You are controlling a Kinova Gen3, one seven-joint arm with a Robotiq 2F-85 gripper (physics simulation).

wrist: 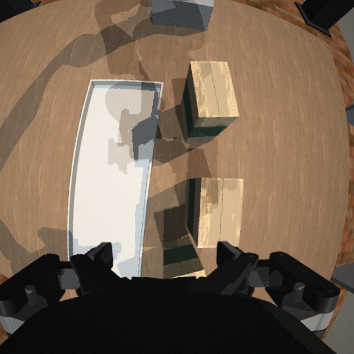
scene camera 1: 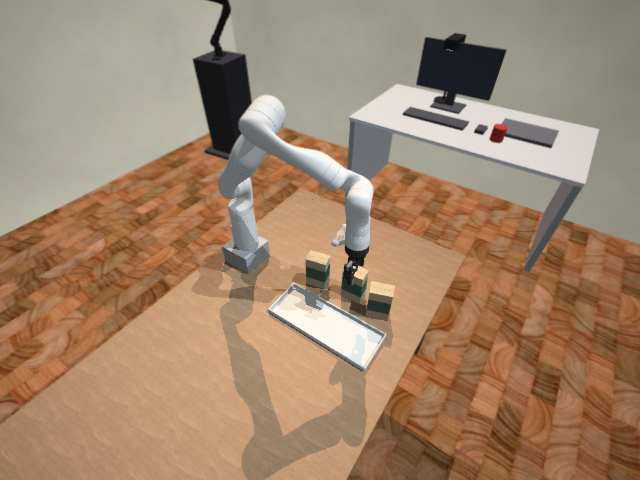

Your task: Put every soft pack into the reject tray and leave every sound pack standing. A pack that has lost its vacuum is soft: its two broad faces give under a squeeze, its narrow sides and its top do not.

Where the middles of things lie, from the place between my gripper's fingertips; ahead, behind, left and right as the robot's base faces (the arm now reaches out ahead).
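Measured from the white reject tray (scene camera 1: 352,339), my hand is 10 cm to the left of it and 6 cm past it. My hand is also 19 cm above the tray.
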